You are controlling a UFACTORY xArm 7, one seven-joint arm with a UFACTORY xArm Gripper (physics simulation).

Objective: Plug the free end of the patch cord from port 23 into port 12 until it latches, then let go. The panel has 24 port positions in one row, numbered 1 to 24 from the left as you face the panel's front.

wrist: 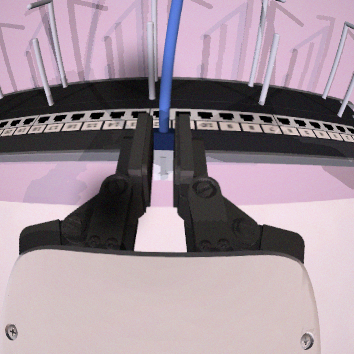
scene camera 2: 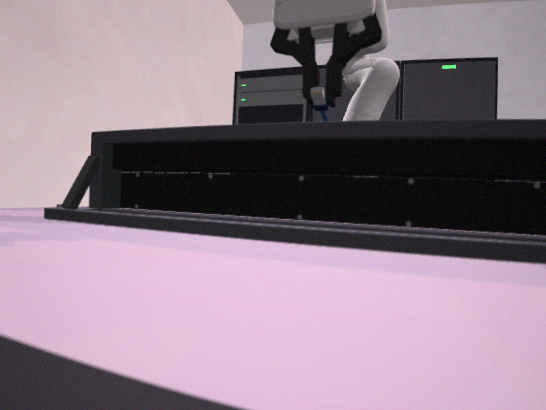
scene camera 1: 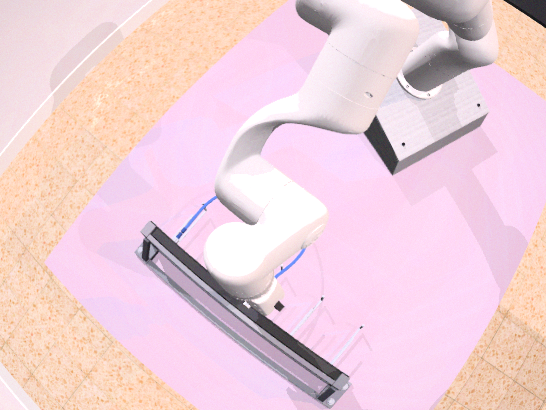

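My gripper is shut on the patch cord's free plug, which has a dark blue boot and a clear tip. The gripper and plug are raised above the panel's top edge in scene camera 2. In the wrist view the blue cord runs up from the plug. The panel has a row of dark ports; the fingers and plug cover ports around 11 and 12, and the labels are blurred. The cord's other plug is at the panel's upper left end in scene camera 1.
Thin pale cord-guide posts stand up in front of the panel, on both sides of the cord. The arm hides the panel's middle in scene camera 1. Dark cabinets stand in the background.
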